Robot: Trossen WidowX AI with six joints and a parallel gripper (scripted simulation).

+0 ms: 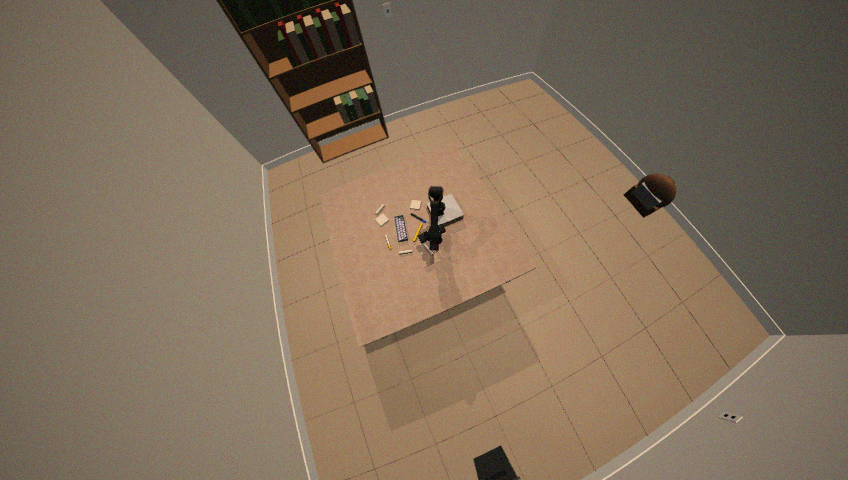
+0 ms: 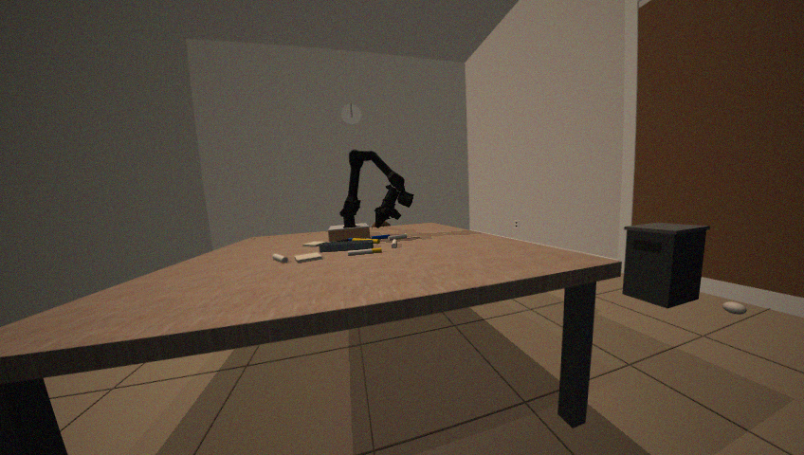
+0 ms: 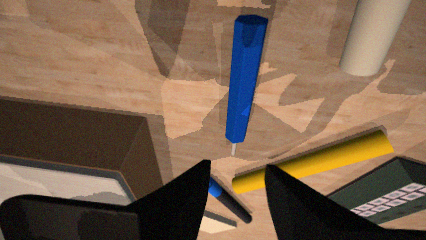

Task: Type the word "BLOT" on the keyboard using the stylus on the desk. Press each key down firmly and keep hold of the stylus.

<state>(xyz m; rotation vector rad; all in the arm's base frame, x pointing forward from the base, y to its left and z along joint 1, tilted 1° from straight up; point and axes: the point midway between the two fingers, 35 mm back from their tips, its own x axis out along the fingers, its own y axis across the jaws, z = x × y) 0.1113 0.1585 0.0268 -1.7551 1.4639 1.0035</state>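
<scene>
Now: gripper tip 2 cm to the left of the blue stylus and 5 cm above it. The rest, counted from my gripper tip: yellow pen (8 cm ahead, 6 cm to the right, 5 cm below); cream pad (31 cm ahead, 25 cm to the right, 5 cm below).
</scene>
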